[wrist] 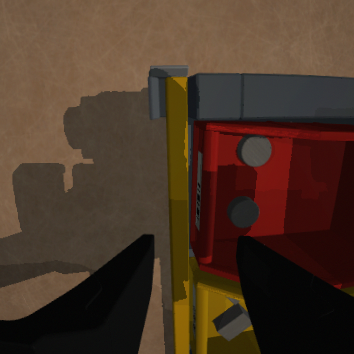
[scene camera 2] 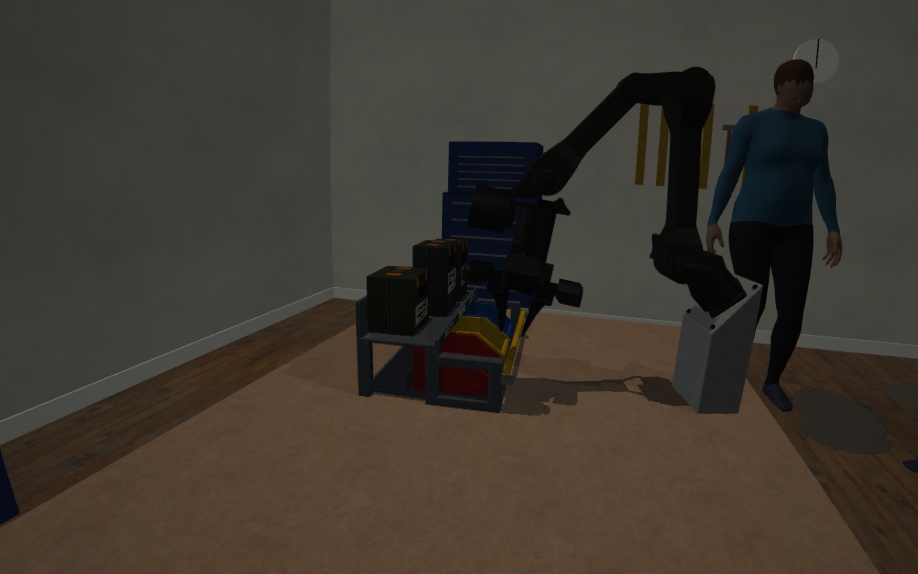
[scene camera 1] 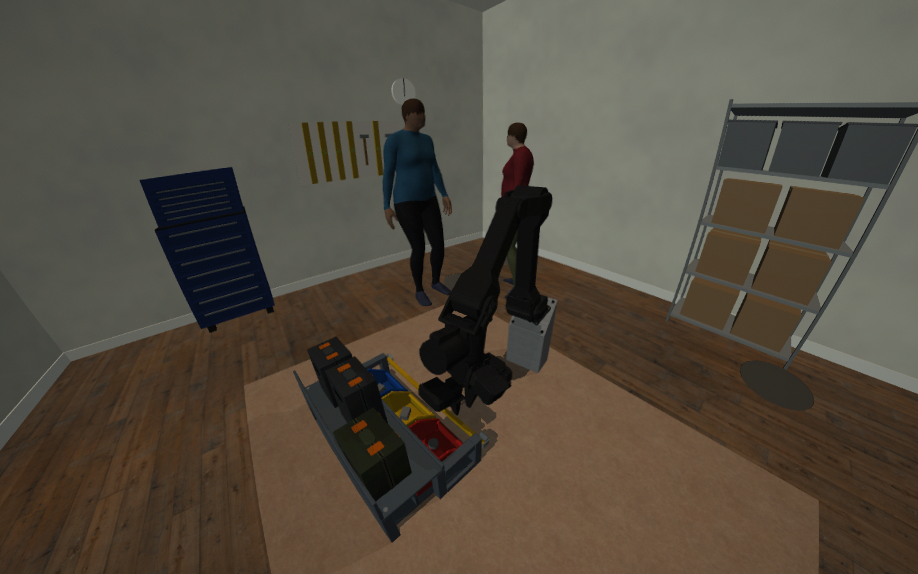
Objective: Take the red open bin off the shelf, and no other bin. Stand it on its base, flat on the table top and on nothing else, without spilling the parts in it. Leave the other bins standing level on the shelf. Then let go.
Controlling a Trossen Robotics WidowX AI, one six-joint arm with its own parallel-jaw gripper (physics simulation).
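Observation:
The red open bin [scene camera 1: 452, 445] [scene camera 2: 464, 373] [wrist: 312, 205] stands in the near end of the grey shelf [scene camera 2: 431, 382] [wrist: 285, 97], two grey round parts in it. A yellow bar [scene camera 1: 461, 423] [scene camera 2: 515, 348] [wrist: 178, 150] runs along the bin fronts, its end at a grey bracket [wrist: 156, 97]. My gripper [scene camera 1: 463, 408] [scene camera 2: 514, 331] [wrist: 195, 245] is partly open and empty, fingertips above the bar, one on each side in the wrist view. The yellow bin [scene camera 1: 396, 404] [scene camera 2: 482, 326] [wrist: 210, 300] and the blue bin [scene camera 1: 387, 383] [scene camera 2: 494, 313] stand behind the red one.
A green case [scene camera 1: 368, 450] [scene camera 2: 398, 301] and two dark cases [scene camera 1: 352, 389] [scene camera 1: 329, 362] stand on the shelf's upper board beside the bins. The arm's grey pedestal [scene camera 1: 529, 341] [scene camera 2: 707, 362] stands on the tan surface. Two people [scene camera 1: 414, 165] [scene camera 1: 517, 162] stand beyond it.

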